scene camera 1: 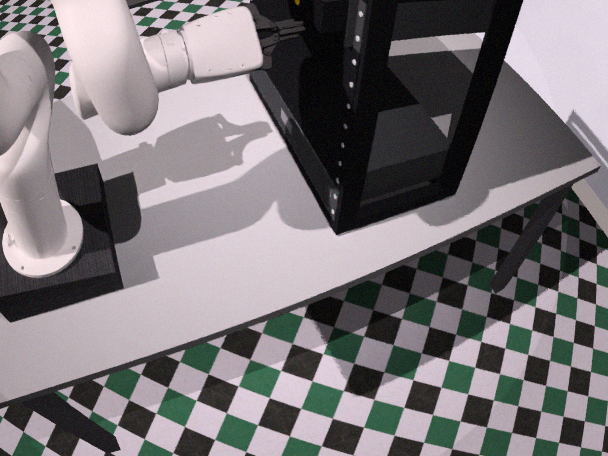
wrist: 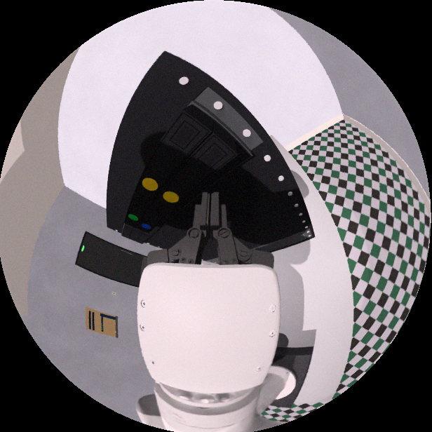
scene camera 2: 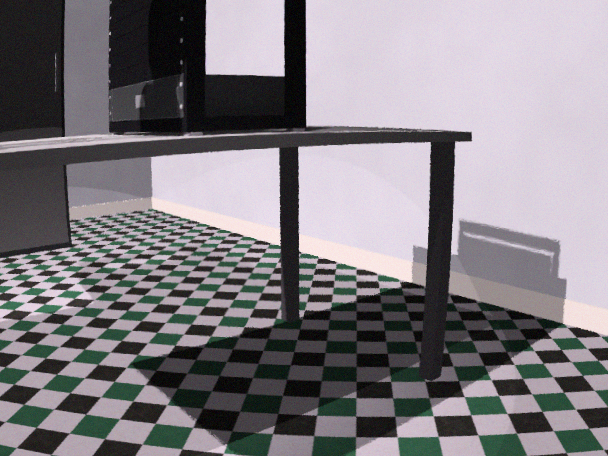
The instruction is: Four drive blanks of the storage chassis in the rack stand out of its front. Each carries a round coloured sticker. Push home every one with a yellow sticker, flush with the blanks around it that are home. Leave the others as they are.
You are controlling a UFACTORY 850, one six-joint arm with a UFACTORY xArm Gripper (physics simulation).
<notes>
In view: my gripper (scene camera 1: 301, 27) and a black rack (scene camera 1: 355, 131).
The black rack also shows in the wrist view (wrist: 182, 133) and in scene camera 2 (scene camera 2: 157, 63). My gripper shows as well in the wrist view (wrist: 210, 200).
</notes>
